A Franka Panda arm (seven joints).
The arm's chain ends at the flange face. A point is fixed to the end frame.
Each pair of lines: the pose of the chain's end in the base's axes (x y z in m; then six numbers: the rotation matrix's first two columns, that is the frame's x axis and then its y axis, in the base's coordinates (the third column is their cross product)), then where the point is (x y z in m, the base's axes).
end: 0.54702, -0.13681, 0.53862, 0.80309, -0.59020, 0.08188, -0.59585, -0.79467, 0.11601
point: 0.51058 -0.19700 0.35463
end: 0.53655, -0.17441, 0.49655, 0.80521, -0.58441, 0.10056, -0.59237, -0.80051, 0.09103
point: 0.50612 -0.23320 0.31101
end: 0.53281, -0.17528, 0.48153, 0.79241, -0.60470, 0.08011, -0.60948, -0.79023, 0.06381
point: 0.50118 -0.22701 0.29410
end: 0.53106, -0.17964, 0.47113, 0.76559, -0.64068, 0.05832, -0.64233, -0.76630, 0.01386
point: 0.50020 -0.22011 0.28083
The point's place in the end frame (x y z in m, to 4 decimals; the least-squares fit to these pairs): -0.0088 0.0482 0.1908
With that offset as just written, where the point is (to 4 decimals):
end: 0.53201, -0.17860, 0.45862, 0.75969, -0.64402, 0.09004, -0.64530, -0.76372, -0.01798
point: 0.5096 -0.2182 0.2670
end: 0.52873, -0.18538, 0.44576, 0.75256, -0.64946, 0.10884, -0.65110, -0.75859, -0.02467
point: 0.5095 -0.2262 0.2540
